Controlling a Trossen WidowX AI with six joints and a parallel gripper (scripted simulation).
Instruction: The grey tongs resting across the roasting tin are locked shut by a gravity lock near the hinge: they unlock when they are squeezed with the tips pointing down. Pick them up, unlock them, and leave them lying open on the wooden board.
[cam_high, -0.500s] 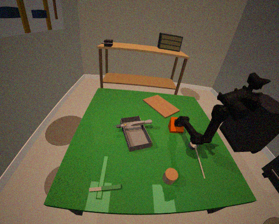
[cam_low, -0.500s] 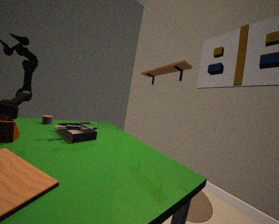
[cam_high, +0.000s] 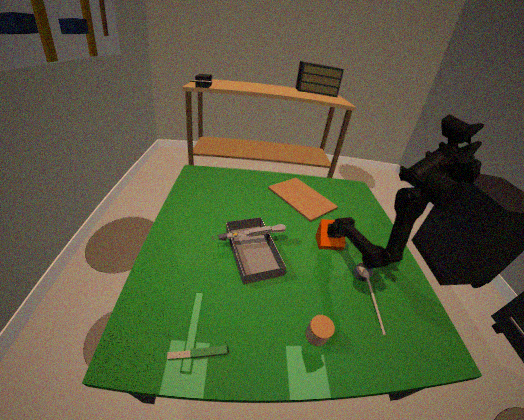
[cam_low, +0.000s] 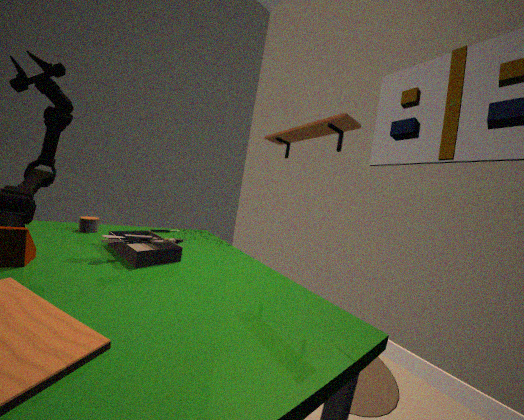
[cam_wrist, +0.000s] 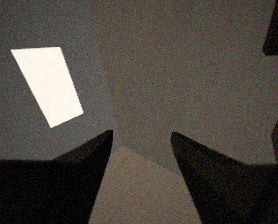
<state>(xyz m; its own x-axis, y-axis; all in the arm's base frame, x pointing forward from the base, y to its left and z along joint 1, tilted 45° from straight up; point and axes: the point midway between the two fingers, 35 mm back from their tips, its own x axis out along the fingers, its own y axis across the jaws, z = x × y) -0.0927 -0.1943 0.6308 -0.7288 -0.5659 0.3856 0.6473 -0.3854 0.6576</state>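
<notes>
My gripper tip is 57 cm short of the yellow lock piece, 24 cm to the left of it and 61 cm above it. The rest, counted from my gripper tip: cork-topped jar: 27 cm ahead, 15 cm to the left, 65 cm below; wooden board: 21 cm ahead, 66 cm to the right, 67 cm below; roasting tin: 50 cm ahead, 21 cm to the right, 65 cm below.
</notes>
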